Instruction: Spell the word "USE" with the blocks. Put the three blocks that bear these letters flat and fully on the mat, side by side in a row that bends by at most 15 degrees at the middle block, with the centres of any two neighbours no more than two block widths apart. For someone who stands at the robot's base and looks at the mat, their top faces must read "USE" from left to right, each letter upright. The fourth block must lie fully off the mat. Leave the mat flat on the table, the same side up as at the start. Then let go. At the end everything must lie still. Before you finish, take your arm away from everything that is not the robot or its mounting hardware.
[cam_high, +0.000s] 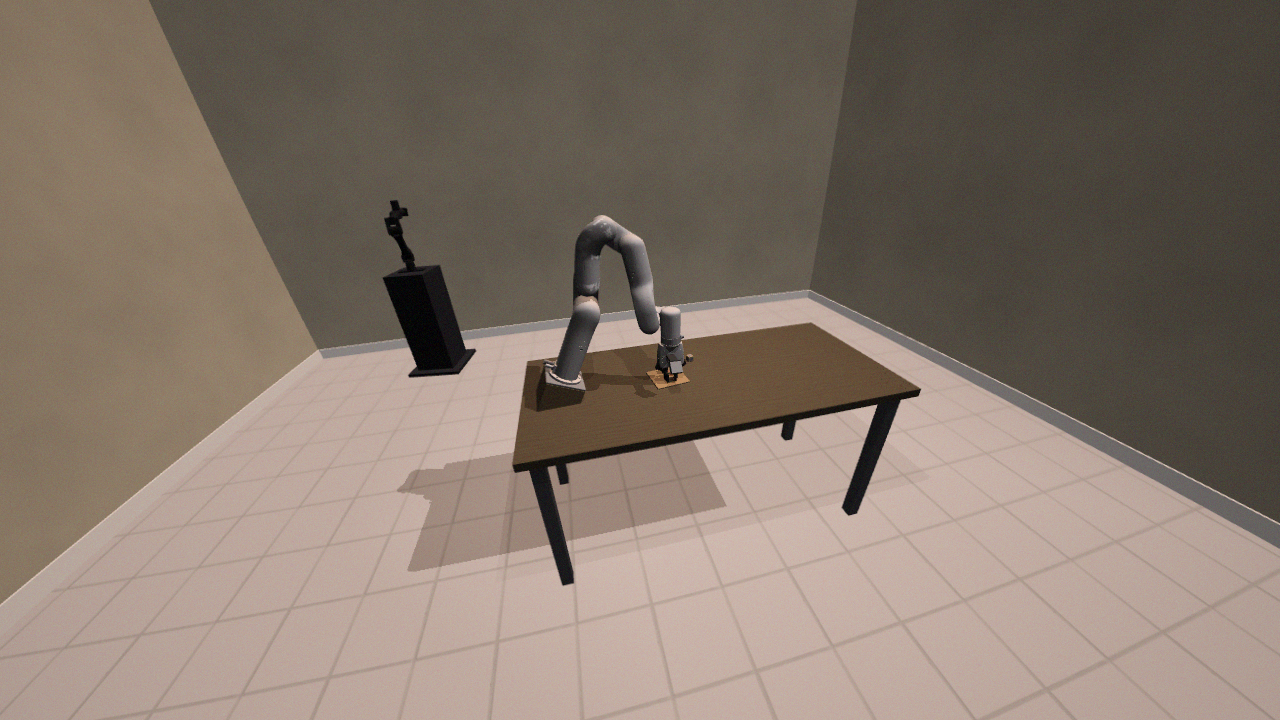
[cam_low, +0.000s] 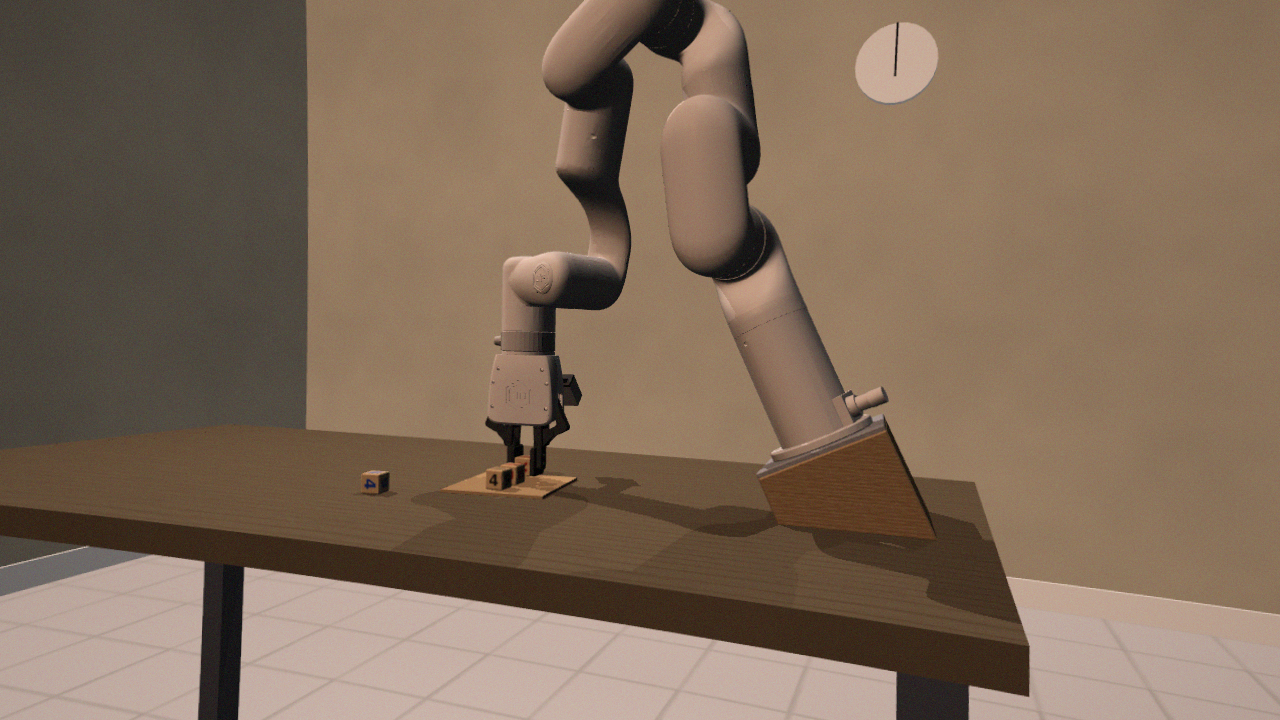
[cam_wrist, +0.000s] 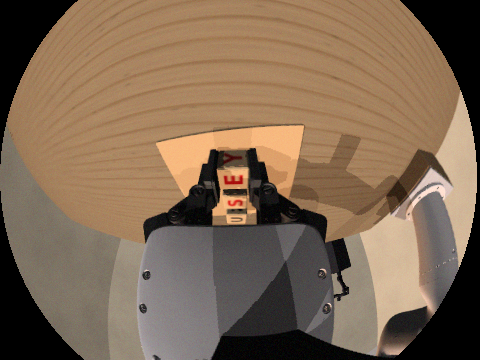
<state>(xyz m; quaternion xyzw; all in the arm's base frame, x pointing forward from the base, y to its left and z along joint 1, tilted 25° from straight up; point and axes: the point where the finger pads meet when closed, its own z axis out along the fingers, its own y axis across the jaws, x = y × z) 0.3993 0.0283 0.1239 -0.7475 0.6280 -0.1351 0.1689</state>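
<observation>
My gripper is now 40 mm to the right of the tan mat, 30 mm above it and 10 mm past it.
</observation>
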